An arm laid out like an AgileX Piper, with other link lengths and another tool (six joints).
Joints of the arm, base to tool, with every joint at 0 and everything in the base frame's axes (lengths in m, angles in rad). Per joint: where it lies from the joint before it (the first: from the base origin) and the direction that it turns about. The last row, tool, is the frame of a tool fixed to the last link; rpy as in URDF.
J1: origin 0 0 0.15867 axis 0 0 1
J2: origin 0 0 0 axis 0 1 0
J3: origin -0.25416 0 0.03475 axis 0 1 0
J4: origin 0.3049 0 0.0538 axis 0.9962 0 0.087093
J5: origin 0 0 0 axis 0 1 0
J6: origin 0.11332 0 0.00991 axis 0.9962 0 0.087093
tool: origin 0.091 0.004 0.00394 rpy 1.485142 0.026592 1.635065
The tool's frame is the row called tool.
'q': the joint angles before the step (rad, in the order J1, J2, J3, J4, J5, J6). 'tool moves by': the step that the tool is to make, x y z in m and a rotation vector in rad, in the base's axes. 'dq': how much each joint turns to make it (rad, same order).
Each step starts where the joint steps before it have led.
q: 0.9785 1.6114 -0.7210 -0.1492 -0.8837 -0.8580
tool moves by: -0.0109 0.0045 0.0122 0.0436 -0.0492 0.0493
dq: 0.0047 0.0007 0.0000 -0.0494 -0.0667 0.0095
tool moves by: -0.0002 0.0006 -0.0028 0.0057 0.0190 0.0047
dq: -0.0001 0.0081 -0.0001 -0.0019 -0.0056 0.0199
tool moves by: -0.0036 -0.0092 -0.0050 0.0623 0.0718 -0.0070
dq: 0.0059 -0.0001 0.0455 0.0402 -0.0677 0.0596
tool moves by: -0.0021 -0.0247 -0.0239 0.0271 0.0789 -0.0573
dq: 0.0075 -0.0018 0.1036 0.0929 -0.0834 0.0166
